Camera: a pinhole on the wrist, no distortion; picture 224 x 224 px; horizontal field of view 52.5 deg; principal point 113.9 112.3 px. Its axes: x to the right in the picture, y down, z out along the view. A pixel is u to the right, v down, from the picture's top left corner.
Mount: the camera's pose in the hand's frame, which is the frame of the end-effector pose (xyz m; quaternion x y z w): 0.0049 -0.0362 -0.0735 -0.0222 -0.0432 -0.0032 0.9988
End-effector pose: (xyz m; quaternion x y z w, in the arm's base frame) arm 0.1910 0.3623 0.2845 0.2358 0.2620 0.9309 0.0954
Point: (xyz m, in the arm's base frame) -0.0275 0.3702 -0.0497
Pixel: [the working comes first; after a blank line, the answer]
In the camera's frame: 0.0338 -0.1237 -0.2907

behind the camera
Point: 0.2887 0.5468 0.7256
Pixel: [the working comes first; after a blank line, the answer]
In the camera's frame: 0.1824 0.0876 0.5250

192.8 150.2
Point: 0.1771 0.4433 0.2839
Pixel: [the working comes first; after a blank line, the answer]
In the camera's frame: 0.0402 -0.0360 0.0975

207.6 28.5
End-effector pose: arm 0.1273 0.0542 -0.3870 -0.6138 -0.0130 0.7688 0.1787
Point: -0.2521 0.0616 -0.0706
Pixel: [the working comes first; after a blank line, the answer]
In the camera's frame: -0.1857 0.0272 0.5325

34.7 123.9
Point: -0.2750 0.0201 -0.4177
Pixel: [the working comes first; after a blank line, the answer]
In the camera's frame: 0.1244 0.1607 0.4391

178.3 195.4
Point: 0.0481 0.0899 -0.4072
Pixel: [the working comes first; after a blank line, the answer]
In the camera's frame: 0.0517 0.0218 0.1480

193.2 145.7
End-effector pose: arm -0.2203 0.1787 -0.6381 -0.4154 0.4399 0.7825 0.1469
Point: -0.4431 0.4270 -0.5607
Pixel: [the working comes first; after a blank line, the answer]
In the camera's frame: 0.0725 0.0533 0.4095

154.1 141.9
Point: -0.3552 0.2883 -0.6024
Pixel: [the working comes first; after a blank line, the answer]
In the camera's frame: 0.0554 0.0638 0.2413

166.0 172.4
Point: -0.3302 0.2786 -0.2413
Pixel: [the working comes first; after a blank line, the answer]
In the camera's frame: -0.2332 0.2530 0.3510

outside the picture
